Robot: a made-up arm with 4 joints. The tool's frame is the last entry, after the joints. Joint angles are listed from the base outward. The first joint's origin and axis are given. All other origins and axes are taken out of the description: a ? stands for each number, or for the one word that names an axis. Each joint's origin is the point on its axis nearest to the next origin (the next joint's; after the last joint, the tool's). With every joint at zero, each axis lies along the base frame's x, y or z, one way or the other. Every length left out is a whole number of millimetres.
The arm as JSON. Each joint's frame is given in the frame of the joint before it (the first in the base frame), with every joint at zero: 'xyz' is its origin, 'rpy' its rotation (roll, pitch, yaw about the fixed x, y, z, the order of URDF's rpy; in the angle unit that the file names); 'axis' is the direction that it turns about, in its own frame. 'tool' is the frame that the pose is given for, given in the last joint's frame.
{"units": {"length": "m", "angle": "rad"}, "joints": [
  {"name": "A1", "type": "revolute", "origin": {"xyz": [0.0, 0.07, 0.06], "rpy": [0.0, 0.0, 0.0]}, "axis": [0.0, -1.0, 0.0]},
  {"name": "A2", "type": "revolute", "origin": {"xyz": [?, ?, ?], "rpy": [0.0, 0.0, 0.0]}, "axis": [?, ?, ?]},
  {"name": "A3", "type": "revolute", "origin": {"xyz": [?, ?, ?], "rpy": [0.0, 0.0, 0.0]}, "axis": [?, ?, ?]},
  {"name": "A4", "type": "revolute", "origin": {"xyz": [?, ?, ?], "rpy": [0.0, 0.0, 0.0]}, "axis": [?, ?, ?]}
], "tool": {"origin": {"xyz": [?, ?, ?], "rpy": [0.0, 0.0, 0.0]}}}
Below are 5 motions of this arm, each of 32 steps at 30 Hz.
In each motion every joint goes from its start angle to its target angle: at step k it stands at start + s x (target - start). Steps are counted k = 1, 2, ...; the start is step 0. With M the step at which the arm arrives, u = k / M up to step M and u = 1 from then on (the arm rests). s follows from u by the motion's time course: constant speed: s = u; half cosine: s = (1 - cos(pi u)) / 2; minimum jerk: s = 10 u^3 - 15 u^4 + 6 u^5.
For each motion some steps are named. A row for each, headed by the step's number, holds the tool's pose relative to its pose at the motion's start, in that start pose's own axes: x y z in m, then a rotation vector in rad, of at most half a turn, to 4 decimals.
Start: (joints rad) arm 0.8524 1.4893 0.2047 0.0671
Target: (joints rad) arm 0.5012 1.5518 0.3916 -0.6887
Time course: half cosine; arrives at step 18
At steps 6, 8, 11, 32:
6: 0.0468 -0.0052 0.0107 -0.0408 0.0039 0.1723
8: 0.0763 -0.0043 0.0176 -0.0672 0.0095 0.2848
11: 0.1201 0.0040 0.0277 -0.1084 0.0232 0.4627
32: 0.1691 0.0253 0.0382 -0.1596 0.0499 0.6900

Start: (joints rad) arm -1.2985 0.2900 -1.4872 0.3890
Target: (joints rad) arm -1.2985 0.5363 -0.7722 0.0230
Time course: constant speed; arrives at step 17
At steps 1, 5, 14, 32:
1: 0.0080 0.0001 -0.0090 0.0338 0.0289 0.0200
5: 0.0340 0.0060 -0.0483 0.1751 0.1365 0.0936
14: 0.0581 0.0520 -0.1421 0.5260 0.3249 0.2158
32: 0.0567 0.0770 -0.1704 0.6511 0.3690 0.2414

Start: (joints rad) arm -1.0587 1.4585 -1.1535 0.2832
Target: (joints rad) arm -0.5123 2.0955 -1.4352 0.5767
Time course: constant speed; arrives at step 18
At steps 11, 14, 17, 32:
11: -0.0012 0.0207 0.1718 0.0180 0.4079 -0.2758
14: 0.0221 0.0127 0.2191 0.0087 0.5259 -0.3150
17: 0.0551 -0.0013 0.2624 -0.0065 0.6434 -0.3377
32: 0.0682 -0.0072 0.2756 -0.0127 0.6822 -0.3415

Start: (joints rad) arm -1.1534 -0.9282 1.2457 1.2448
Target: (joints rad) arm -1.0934 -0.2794 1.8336 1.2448
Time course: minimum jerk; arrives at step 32
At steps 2, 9, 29, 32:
2: -0.0001 0.0001 -0.0010 0.0017 0.0007 -0.0004
9: -0.0066 0.0080 -0.0620 0.1077 0.0431 -0.0202
29: -0.0018 0.2037 -0.4020 0.7880 0.2915 0.0287
32: -0.0015 0.2063 -0.4042 0.7937 0.2934 0.0304

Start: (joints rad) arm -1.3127 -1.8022 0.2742 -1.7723
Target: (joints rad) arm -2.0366 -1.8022 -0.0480 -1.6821
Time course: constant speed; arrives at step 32
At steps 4, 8, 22, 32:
4: 0.0149 -0.0077 0.0039 -0.0290 -0.0430 -0.0061
8: 0.0294 -0.0150 0.0095 -0.0577 -0.0863 -0.0129
22: 0.0755 -0.0377 0.0404 -0.1549 -0.2404 -0.0431
32: 0.1018 -0.0500 0.0720 -0.2203 -0.3532 -0.0704

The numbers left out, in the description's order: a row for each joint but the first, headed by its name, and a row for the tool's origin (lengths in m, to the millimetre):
A2: xyz -0.001 0.0 -0.227, axis 0.0 0.0 -1.0
A3: xyz -0.307 0.106 0.0, axis 1.0 0.0 0.0
A4: xyz 0.0 -0.076 0.049, axis 0.0 0.0 -1.0
tool: xyz 0.028 -0.276 0.0

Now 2 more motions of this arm.
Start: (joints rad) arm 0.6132 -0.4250 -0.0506 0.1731
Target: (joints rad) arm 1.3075 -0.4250 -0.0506 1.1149
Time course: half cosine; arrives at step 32
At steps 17, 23, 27, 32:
17: -0.0589 0.0068 -0.1163 0.0024 -0.3853 -0.5283
23: -0.0542 0.0300 -0.1956 0.0768 -0.5766 -0.7746
27: -0.0415 0.0438 -0.2340 0.1280 -0.6631 -0.8837
32: -0.0330 0.0510 -0.2523 0.1563 -0.7037 -0.9345

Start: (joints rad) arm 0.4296 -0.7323 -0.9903 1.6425
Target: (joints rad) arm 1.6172 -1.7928 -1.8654 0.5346
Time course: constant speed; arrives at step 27
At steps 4, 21, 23, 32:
4: 0.0322 0.0165 -0.1143 0.1940 -0.2591 0.1344
21: 0.1909 0.1585 -0.2853 0.3144 -1.7309 0.4173
23: 0.1970 0.1710 -0.2882 0.2467 -1.9129 0.4014
32: 0.2028 0.1958 -0.2970 0.0616 -2.2601 0.3259

